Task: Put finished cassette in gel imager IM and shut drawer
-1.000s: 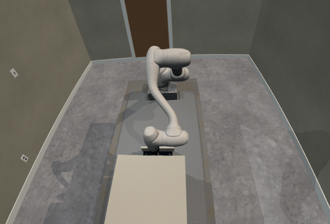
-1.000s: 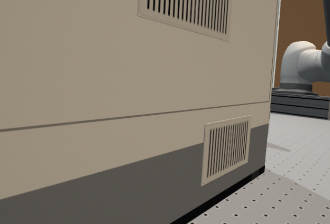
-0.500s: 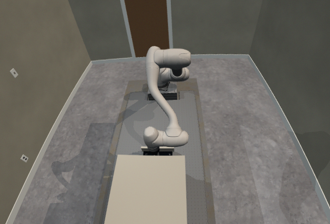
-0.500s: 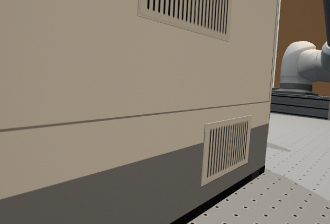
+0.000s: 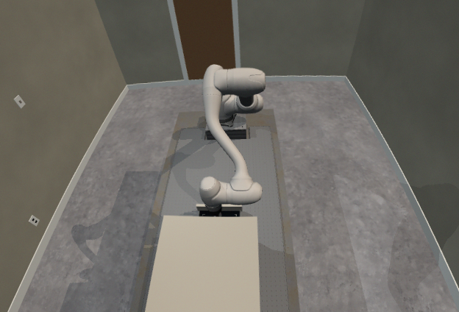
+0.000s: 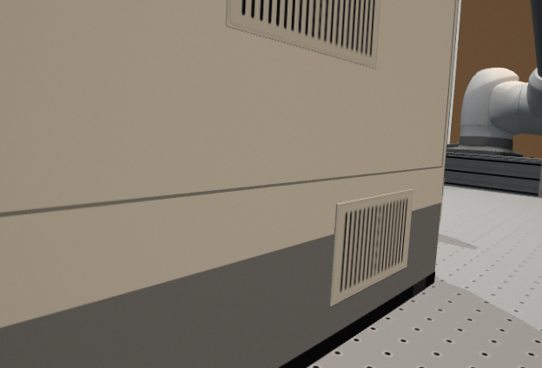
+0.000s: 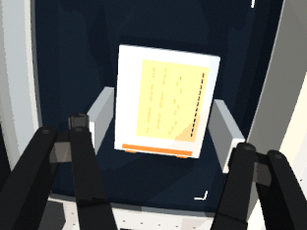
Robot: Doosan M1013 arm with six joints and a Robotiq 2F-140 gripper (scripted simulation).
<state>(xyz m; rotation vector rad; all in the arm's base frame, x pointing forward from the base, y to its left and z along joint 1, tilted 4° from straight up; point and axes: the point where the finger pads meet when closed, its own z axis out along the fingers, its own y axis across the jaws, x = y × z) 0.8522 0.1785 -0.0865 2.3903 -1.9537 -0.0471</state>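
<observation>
Now: the cassette 10 mm to the left of my hand and 20 mm below it.
</observation>
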